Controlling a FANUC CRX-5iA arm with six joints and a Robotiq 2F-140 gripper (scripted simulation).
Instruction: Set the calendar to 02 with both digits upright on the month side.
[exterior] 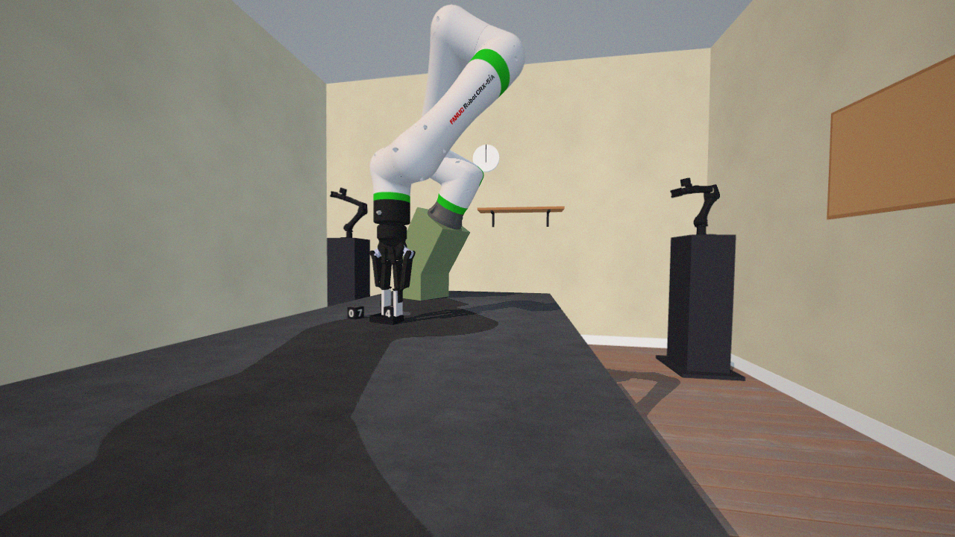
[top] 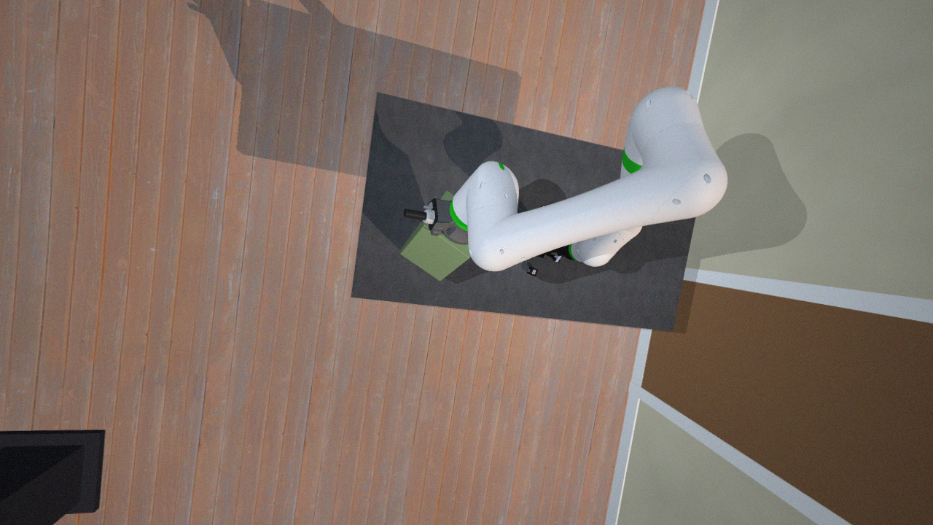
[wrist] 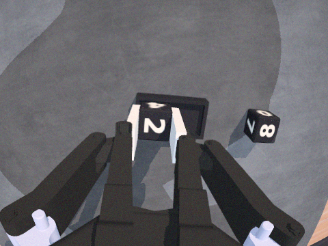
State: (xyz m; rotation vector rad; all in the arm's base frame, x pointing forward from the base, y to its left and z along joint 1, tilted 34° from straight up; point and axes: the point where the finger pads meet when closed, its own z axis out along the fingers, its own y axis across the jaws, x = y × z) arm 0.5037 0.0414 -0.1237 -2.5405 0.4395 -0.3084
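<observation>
My hand is 3 cm above the black number cube. Also, from my hand: black tray (4 cm below, 2 cm to the right, 1 cm behind).
</observation>
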